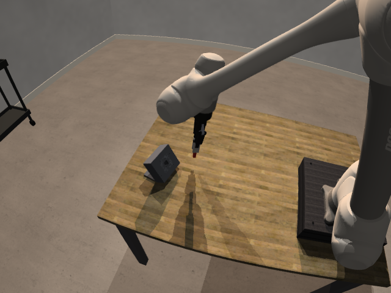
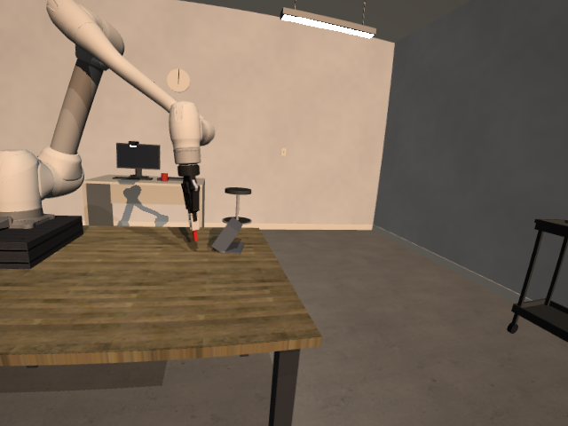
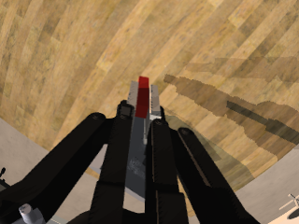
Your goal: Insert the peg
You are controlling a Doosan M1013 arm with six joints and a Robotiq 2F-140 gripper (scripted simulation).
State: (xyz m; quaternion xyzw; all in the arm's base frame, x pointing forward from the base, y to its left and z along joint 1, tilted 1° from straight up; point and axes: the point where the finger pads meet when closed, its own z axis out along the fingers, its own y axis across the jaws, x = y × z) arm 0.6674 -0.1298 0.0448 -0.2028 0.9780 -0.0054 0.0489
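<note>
My hand is 4 cm above the peg.
</note>
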